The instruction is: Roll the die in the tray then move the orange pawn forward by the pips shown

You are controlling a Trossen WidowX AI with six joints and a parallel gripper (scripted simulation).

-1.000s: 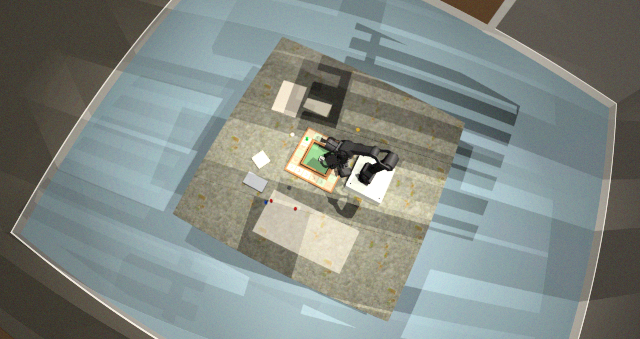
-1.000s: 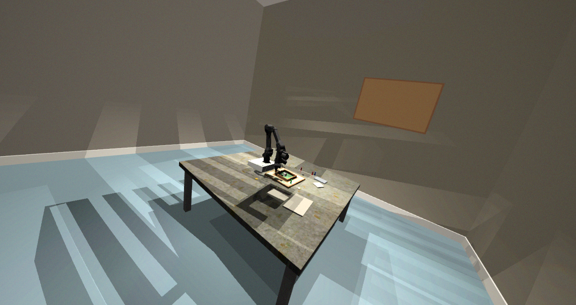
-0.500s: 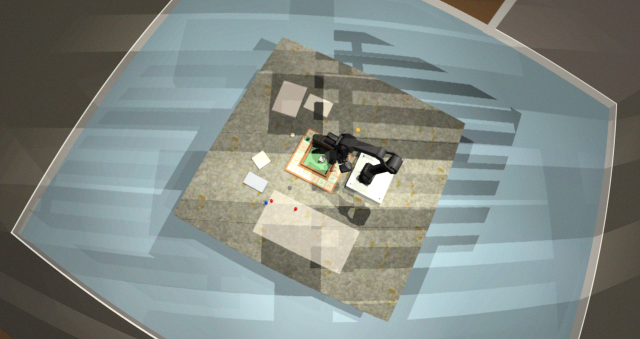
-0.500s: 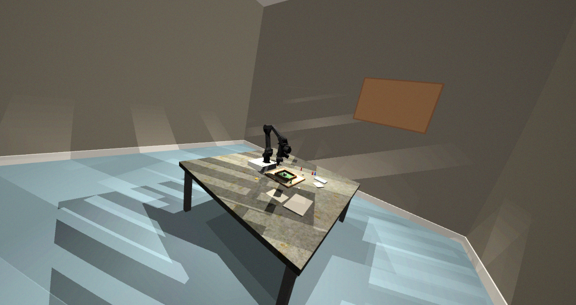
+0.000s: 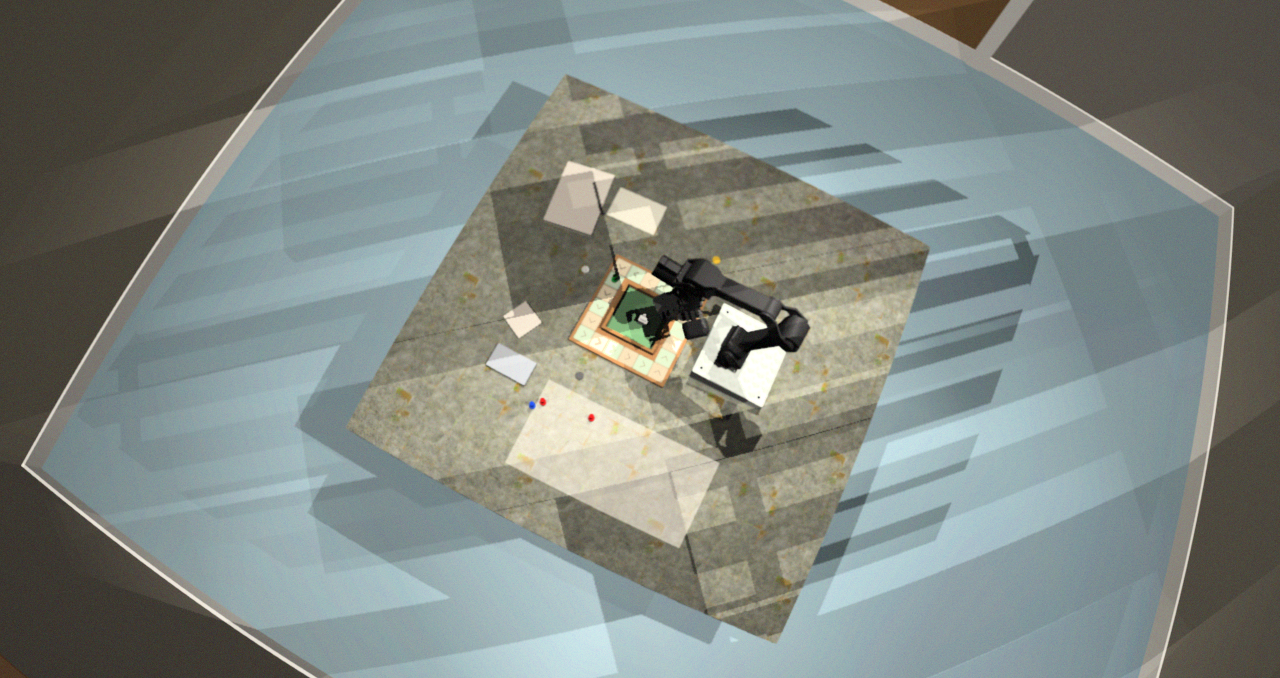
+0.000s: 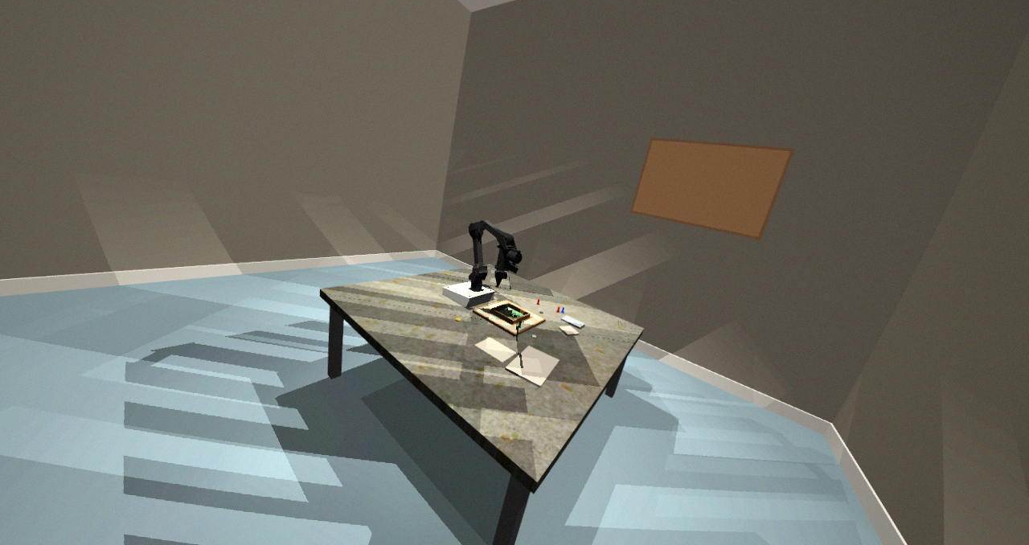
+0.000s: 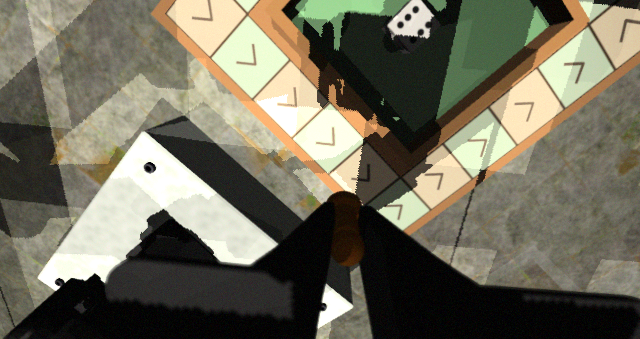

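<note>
Now: gripper tip 22 cm short of the green pawn, 12 cm above it and 3 cm to the left of it. Also, from my gripper tip: orange pawn: 1 cm above; then dark disc: 25 cm to the left, 15 cm ahead, 14 cm below; then white disc: 31 cm ahead, 14 cm below, 1 cm to the right.
</note>
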